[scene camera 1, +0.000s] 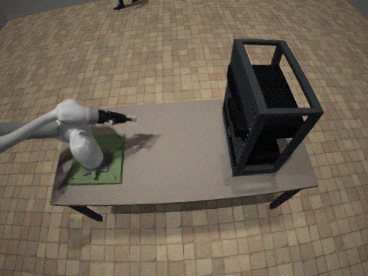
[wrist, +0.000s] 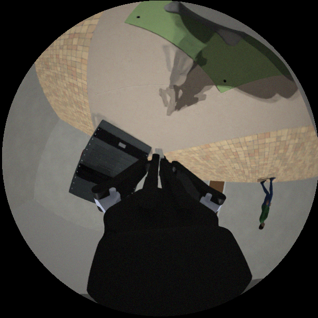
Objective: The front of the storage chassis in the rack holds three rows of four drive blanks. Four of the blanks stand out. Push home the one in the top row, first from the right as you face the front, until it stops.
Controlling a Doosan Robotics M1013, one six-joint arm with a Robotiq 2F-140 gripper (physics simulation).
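Where they show: gripper, fingertip midpoint: [scene camera 1: 135, 119]; arm's base, origin of the base link: [scene camera 1: 95, 161].
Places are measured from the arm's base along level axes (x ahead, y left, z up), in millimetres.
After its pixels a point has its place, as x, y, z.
Note:
The dark rack [scene camera 1: 251, 76] {899, -79, 598} [wrist: 86, 159] stands at the right end of the table in the scene view and shows left of the fingers in the wrist view. Black units sit inside it. The rows of drive blanks are too small and dark to make out, so the top-row blank at the right cannot be told apart. My gripper [scene camera 1: 134, 119] {341, 104, 220} [wrist: 157, 153] is shut and empty, its light fingertips together. It is above the left part of the table, pointing toward the rack's front side and well apart from it. Part of the rack is hidden behind a finger in the wrist view.
The arm's base stands on a green plate [scene camera 1: 114, 167] {132, -66, -3} [wrist: 150, 25] at the left end of the table [scene camera 1: 175, 170] {512, -156, -29} [wrist: 125, 100]. A stretch of table lies between gripper and rack. A person [wrist: 265, 210] stands beyond the table, and a brown object [wrist: 216, 186] shows behind the right finger.

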